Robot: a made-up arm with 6 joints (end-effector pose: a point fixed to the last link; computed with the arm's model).
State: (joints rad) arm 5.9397 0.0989 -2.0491 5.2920 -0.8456 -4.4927
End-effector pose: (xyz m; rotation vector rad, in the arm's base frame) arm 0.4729 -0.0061 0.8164 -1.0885 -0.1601 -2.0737
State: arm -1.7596 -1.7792 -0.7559 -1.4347 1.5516 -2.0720
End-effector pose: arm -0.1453 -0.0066 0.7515 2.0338 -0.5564 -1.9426
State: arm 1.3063 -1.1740 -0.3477 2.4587 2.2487 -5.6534
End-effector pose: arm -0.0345 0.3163 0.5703 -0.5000 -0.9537 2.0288
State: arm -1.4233 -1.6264 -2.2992 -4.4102 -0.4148 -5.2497
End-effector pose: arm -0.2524 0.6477 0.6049 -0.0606 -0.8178 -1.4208
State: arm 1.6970 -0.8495 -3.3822 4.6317 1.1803 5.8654
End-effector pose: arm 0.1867 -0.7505 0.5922 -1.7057 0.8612 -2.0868
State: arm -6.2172 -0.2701 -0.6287 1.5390 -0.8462 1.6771
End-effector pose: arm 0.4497 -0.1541 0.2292 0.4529 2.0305 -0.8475
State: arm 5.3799 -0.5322 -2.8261 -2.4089 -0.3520 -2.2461
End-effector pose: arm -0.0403 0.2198 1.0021 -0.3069 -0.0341 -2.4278
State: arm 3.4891 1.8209 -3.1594 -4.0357 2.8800 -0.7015
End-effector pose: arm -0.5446 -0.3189 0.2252 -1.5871 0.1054 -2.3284
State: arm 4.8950 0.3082 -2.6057 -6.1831 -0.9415 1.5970
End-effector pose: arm 0.0316 -0.2721 0.9551 0.1235 -0.1316 -2.8647
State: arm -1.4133 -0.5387 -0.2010 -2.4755 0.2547 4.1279
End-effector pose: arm 0.1066 -0.3845 -0.0131 0.0167 -2.7605 1.4193
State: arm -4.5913 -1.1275 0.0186 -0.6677 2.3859 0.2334
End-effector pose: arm 0.0872 0.2150 0.1186 1.3743 1.0524 -0.1296
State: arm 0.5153 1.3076 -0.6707 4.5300 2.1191 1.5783
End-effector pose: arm 0.1302 -0.1327 -0.2573 0.8420 0.9141 0.2894
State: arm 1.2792 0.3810 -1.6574 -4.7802 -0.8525 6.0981
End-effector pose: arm 0.3573 0.5534 0.3846 -1.7509 0.6403 -1.1620
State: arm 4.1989 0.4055 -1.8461 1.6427 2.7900 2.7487
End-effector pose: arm -0.1240 -0.5367 0.4775 0.3621 1.5718 1.4975
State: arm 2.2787 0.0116 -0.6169 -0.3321 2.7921 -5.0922
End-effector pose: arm -0.1132 0.2104 0.1047 0.8436 0.4580 0.6449
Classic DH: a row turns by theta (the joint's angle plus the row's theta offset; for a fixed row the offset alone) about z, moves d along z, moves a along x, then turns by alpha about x. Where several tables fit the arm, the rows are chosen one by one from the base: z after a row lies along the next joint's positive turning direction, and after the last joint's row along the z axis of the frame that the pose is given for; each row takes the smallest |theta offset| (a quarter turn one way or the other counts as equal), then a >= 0, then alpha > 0; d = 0 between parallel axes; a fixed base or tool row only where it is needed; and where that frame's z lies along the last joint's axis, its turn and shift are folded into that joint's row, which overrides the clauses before.
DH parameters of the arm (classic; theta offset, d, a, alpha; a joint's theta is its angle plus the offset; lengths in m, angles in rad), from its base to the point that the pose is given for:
joint 1: 0 0.214 0 -1.5708
joint 2: -1.386 0 0.234 0
joint 3: 1.386 0 0.109 -1.5708
joint 4: 0 0.483 0 1.5708
joint 5: 0 0 0.113 -1.5708
joint 6: 0 0.145 0 0

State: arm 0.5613 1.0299 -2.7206 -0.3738 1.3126 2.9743
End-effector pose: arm 0.7357 0.4145 0.3762 -0.9855 2.4848 -0.4034
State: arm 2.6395 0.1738 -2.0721 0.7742 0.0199 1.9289
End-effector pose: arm -0.5051 0.3651 0.8136 -1.5138 0.0336 1.8607
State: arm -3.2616 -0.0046 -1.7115 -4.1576 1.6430 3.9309
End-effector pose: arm -0.6049 -0.0579 0.7164 1.0163 -0.2725 0.5704
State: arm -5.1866 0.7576 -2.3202 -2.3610 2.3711 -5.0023
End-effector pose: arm 0.4103 0.5188 0.5862 0.7776 -0.9550 1.8139
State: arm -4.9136 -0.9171 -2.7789 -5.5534 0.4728 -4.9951
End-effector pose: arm -0.1014 -0.6124 0.8812 0.0910 -0.3495 0.1572
